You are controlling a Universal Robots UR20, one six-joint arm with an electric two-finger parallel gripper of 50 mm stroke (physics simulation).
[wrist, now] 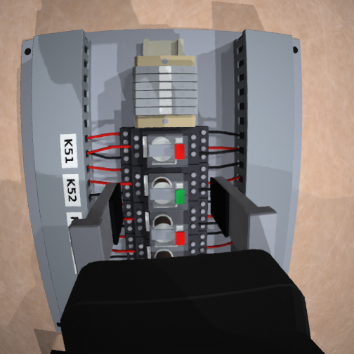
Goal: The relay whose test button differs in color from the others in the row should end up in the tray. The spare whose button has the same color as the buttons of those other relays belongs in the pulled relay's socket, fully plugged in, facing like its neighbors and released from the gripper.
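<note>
The relay with the green test button (167, 191) is second from the top in the row, beside the label K52. A relay with a red button (167, 149) sits above it, and another red-button relay (168, 230) sits below it. Part of a fourth relay (163, 255) shows under that one, its button hidden behind the gripper body. My gripper (166, 198) is open, its fingers left and right of the row, with nothing held between them; it appears to be above the relays. The tray and the spares do not show in this view.
Grey wire ducts (59, 105) (269, 115) run along both sides of the backplate (112, 45). A terminal block (165, 90) stands above the row. Red and black wires run from the sockets to the ducts. Labels K51 (68, 150) and K52 (71, 190) are on the left duct.
</note>
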